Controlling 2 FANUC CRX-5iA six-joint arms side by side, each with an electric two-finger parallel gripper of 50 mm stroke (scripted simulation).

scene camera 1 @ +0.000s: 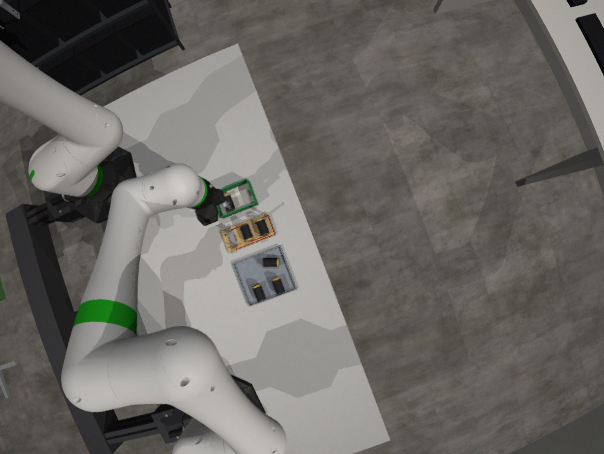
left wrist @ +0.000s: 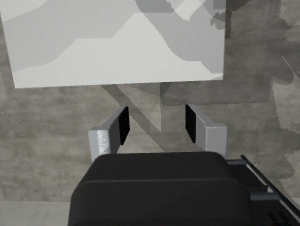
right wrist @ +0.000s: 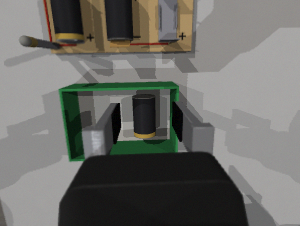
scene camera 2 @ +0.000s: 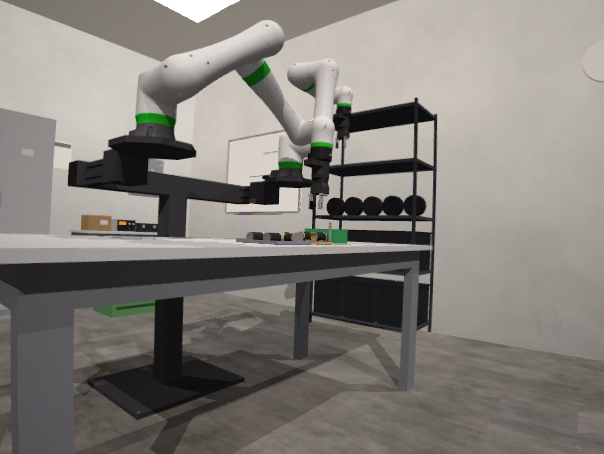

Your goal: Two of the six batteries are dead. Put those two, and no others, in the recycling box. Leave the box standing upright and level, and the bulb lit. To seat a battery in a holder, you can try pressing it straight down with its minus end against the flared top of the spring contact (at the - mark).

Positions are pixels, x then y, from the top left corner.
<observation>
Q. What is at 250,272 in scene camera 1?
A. A grey tray.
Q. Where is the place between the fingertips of my left gripper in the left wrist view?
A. At 157,117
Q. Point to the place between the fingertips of my right gripper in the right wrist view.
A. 146,114
</observation>
